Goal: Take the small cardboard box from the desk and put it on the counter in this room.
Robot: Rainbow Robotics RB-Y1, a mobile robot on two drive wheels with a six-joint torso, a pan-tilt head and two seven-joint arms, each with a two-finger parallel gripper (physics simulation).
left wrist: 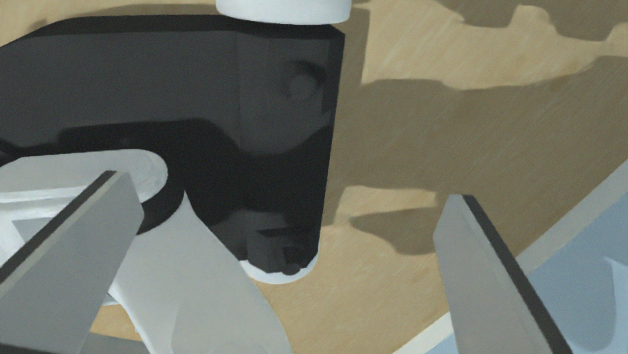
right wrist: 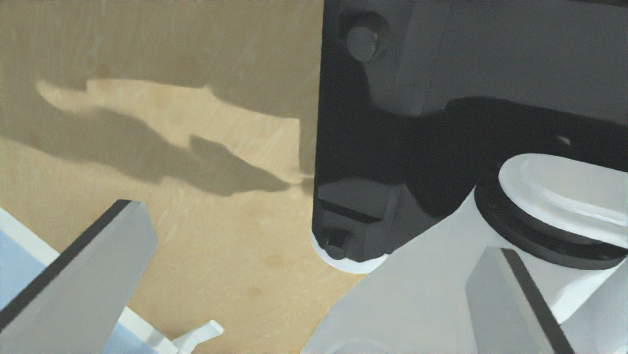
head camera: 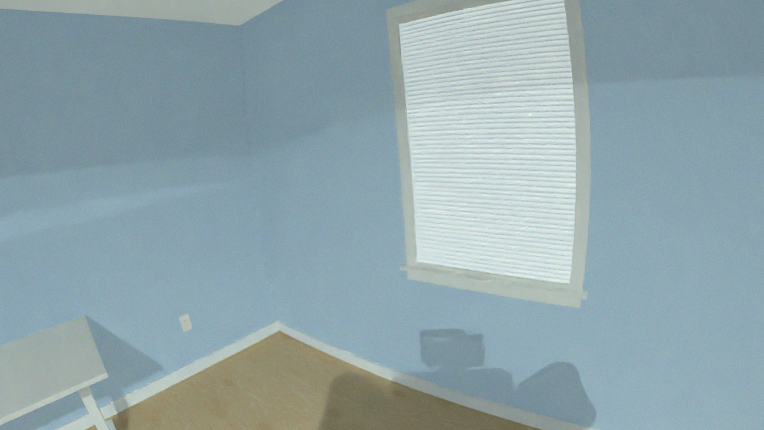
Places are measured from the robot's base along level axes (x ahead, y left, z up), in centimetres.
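Pixels of known places: left gripper, fingertip midpoint: [left wrist: 286, 205]; right gripper, fingertip midpoint: [right wrist: 309, 244].
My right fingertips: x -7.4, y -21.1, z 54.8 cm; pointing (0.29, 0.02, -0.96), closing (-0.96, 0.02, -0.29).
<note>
Behind a point stands the place of what it marks.
The small cardboard box does not show in these views. A white table top [head camera: 48, 363] {x 70.1, y 162.9, z 72.1 cm} with a white leg shows at the lower left of the head view; I cannot tell whether it is the desk or the counter. No box shows on its visible part. My left gripper [left wrist: 286, 205] {x -7.9, y 25.1, z 54.9 cm} is open and empty, its fingers wide apart beside my dark base. My right gripper [right wrist: 309, 244] {x -7.4, y -21.1, z 54.8 cm} is open and empty too, on the other side of the base.
A blue wall with a blind-covered window [head camera: 491, 144] {x 132.9, y -34.9, z 142.1 cm} stands ahead, meeting another wall in a corner above the wooden floor [head camera: 251, 373] {x 170.6, y 115.4, z 0.1 cm}. A white baseboard [head camera: 342, 355] {x 190.7, y 52.4, z 4.7 cm} runs along it. A white leg-like piece [right wrist: 200, 336] shows low in the right wrist view.
</note>
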